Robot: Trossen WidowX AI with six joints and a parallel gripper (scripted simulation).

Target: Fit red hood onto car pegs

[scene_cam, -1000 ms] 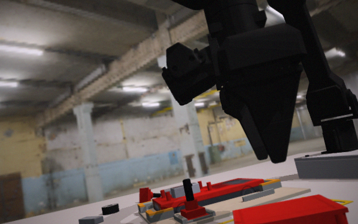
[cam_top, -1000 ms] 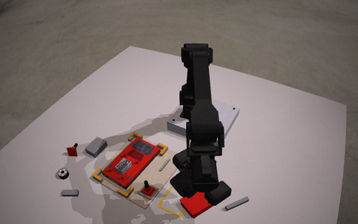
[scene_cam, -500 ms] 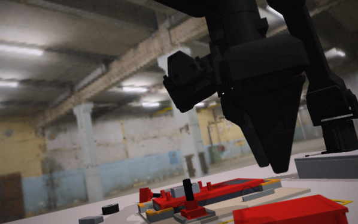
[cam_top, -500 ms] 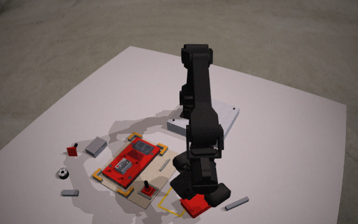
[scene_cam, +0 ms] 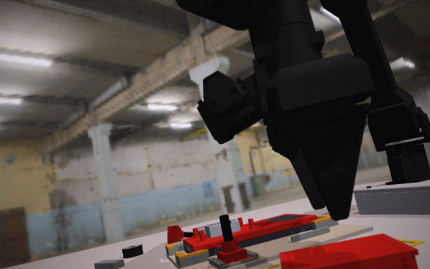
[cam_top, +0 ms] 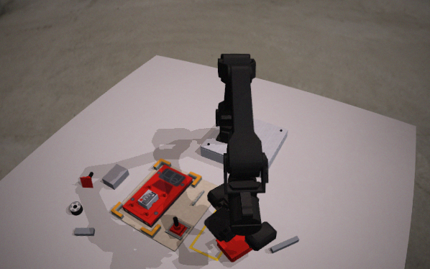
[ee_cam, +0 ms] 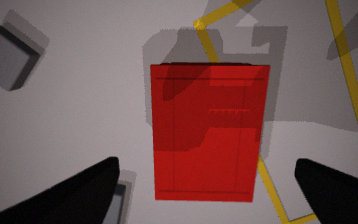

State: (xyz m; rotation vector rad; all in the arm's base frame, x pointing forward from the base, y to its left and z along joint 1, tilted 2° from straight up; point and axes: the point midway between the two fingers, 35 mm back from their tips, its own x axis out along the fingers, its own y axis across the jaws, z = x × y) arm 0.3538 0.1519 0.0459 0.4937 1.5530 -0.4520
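Now: the red hood 4 cm below my gripper tip. The rest, counted from my gripper tip: black wheel (7 cm ahead, 49 cm to the right, 5 cm below); then grey engine block (3 cm behind, 28 cm to the right, 3 cm below).
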